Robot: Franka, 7 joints.
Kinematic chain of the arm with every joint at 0, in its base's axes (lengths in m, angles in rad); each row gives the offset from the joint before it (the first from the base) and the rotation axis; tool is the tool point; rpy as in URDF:
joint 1: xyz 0 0 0.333 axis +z
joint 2: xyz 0 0 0 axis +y
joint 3: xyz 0 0 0.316 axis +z
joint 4: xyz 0.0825 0 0 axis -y
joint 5: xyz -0.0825 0 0.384 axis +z
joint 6: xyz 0 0 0 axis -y
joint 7: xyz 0.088 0 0 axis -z
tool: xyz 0 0 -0.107 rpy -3.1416 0 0
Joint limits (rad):
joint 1: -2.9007..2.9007
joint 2: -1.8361..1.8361
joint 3: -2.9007..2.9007
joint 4: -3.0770..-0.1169
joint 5: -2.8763..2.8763
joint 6: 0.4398..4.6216
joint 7: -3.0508..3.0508
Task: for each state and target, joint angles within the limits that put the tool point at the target. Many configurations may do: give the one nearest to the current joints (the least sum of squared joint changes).
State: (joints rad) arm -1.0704 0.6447 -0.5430 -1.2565 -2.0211 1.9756 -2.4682
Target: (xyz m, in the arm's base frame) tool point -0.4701 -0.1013 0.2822
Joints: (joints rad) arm -1.5439 0.6172 -1.1712 -2.4325 -1.7468 1.7306 -2.4682
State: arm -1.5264 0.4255 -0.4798 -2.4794 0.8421 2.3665 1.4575
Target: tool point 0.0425 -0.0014 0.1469
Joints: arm -1.4716 0.6082 -0.1801 -3.0770 0.5806 1.5140 1.4575
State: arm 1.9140 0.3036 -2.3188 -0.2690 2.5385 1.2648 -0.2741
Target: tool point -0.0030 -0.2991 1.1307
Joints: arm 1.2363 -0.1869 -2.6610 -0.4211 2.7556 1.9683 -0.2741
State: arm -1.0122 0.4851 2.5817 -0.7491 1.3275 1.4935 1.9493
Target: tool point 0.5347 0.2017 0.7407
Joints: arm -0.8038 0.8815 1.7129 -1.4012 1.1323 1.5955 1.9493
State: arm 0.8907 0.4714 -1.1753 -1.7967 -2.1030 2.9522 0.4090
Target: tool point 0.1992 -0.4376 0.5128
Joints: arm 0.6746 0.6933 -2.1139 -2.1610 -2.2939 3.1297 0.4090
